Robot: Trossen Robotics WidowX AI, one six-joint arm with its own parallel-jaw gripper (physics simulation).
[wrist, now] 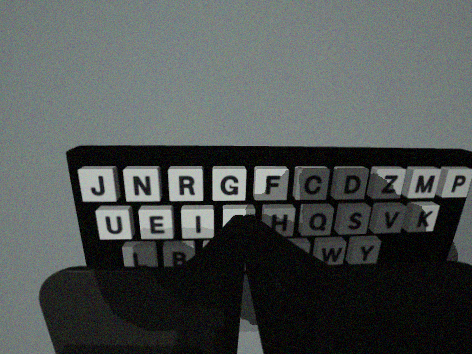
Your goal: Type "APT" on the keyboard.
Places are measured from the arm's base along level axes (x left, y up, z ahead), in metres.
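Pixels of known places: gripper, fingertip midpoint: (243,225).
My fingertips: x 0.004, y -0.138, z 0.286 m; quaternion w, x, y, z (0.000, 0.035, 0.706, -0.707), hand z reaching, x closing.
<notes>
Behind a point stands the place of what it marks.
A black keyboard (260,156) {x -0.006, y -0.151, z 0.312 m} with white letter keys lies across the wrist view. The P key (456,184) {x -0.104, y -0.146, z 0.294 m} is at the far right of the back row, cut by the view's edge. My gripper (243,225) {x 0.004, y -0.138, z 0.286 m} is shut and empty. Its dark tips overlap the lower part of a middle-row key (235,212) {x 0.006, y -0.146, z 0.288 m} between I and H, whose letter is hidden. Whether the tips touch it, I cannot tell. No A or T can be read; several front-row keys are hidden behind the fingers.
The back row reads J, N, R, G (229,184) {x 0.009, y -0.146, z 0.302 m}, F, C, D, Z, M, P. The middle row shows U, E, I, a covered key, H, Q, S, V, K. The front row shows L, B, W (331,252) {x -0.041, y -0.146, z 0.262 m} and Y. A grey surface (230,70) {x 0.005, y -0.162, z 0.350 m} surrounds the keyboard; shadow darkens the right-hand keys.
</notes>
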